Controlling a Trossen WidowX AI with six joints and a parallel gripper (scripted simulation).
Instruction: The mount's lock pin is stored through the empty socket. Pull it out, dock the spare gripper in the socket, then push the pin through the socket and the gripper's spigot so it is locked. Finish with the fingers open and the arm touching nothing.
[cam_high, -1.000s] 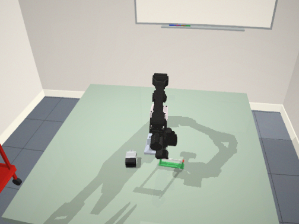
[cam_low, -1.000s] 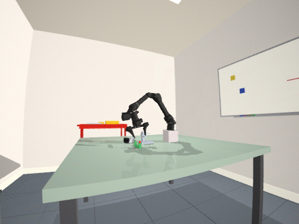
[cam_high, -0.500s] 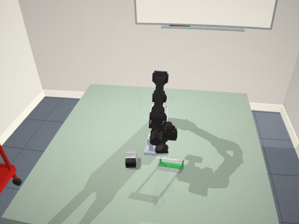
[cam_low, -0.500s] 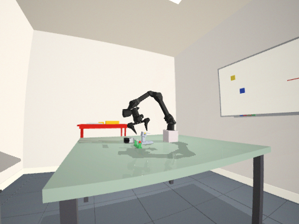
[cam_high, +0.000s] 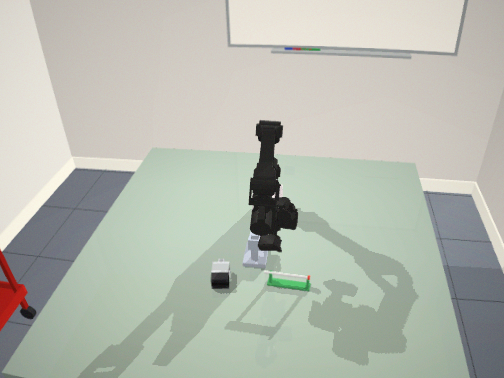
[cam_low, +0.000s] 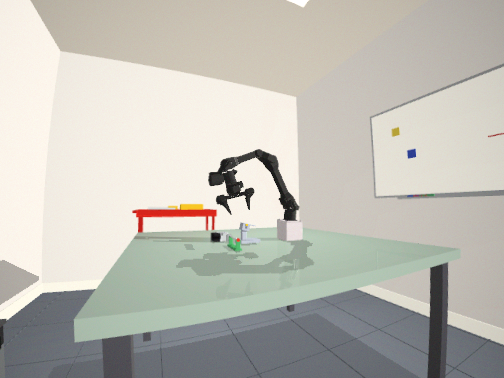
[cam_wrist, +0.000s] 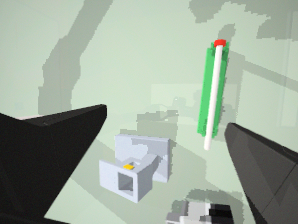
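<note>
The spare gripper lies 2 cm ahead of my gripper tip, 21 cm to the right of it and 14 cm below it. The rest, counted from my gripper tip: green rack 4 cm ahead, 2 cm to the left, 14 cm below; grey-blue mount 8 cm behind, 10 cm to the right, 11 cm below.
</note>
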